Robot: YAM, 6 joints.
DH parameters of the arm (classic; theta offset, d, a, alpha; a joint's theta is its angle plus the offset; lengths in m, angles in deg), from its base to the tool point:
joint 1: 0 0.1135 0.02 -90
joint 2: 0 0 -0.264 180
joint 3: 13.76 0 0.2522 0
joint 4: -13.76 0 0.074 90
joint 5: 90 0 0 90
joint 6: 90 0.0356 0 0
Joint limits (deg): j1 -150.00..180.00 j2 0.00..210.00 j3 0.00..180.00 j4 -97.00..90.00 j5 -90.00..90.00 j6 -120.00..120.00
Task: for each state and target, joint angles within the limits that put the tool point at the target. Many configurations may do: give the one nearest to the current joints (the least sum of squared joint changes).
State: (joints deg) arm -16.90 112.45 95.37 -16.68 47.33 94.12
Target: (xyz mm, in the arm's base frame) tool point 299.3 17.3 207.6
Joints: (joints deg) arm 8.29 90.68 58.82 -36.77 47.00 94.12
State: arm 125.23 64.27 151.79 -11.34 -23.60 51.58
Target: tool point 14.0 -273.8 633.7
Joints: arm 96.58 47.13 151.76 -17.87 -29.36 51.58
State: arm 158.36 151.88 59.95 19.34 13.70 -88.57
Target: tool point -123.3 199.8 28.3
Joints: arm 124.99 109.01 28.26 6.94 22.42 -88.57
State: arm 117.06 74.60 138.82 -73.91 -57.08 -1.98
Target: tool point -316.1 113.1 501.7
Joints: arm 155.19 103.33 135.62 -64.92 -57.40 -1.98
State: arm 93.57 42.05 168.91 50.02 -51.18 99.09
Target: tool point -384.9 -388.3 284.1
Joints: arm 48.18 27.15 175.11 49.57 -51.63 99.09
